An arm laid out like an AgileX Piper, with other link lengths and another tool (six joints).
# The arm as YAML. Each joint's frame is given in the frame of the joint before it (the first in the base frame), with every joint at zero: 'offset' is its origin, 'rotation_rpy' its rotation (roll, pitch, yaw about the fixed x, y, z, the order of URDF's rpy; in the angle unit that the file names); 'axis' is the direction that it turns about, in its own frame. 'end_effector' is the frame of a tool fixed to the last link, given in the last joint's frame.
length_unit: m
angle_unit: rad
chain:
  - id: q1
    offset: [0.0, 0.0, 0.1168]
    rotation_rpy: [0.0, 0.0, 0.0]
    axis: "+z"
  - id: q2
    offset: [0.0, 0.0, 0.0]
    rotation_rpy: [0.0, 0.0, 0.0]
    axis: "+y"
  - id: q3
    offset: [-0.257, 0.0, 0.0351]
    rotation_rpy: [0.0, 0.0, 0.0]
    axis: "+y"
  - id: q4
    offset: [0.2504, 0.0, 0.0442]
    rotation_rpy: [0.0, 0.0, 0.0]
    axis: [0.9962, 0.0, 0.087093]
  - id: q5
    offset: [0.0, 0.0, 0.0]
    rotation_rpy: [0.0, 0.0, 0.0]
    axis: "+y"
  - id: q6
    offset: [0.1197, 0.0, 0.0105]
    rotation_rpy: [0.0, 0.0, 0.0]
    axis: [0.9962, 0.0, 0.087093]
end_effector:
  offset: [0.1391, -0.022, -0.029]
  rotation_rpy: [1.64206, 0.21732, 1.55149]
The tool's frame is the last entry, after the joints.
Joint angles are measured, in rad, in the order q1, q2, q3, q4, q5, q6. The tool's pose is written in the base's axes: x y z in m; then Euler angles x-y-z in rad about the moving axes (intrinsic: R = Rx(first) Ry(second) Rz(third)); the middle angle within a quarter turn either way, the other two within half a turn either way. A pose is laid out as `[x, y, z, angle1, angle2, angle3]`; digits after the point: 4 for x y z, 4 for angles.
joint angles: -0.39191 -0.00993 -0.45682 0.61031 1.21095 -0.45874
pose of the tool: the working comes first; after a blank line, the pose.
Where each joint sits with the arm in this pose, in the base's axes (m; each line is computed from the numbers above, not from the rounded line before):
q1: 0.0000 0.0000 0.1168
q2: 0.0000 0.0000 0.1168
q3: -0.2378 0.0983 0.1493
q4: -0.0495 0.0205 0.3015
q5: -0.0495 0.0205 0.3015
q6: 0.0532 0.0478 0.2454
the tool: 0.1541 0.0573 0.1435

[0.1541, 0.0573, 0.1435, -2.8345, 0.8875, -2.0621]
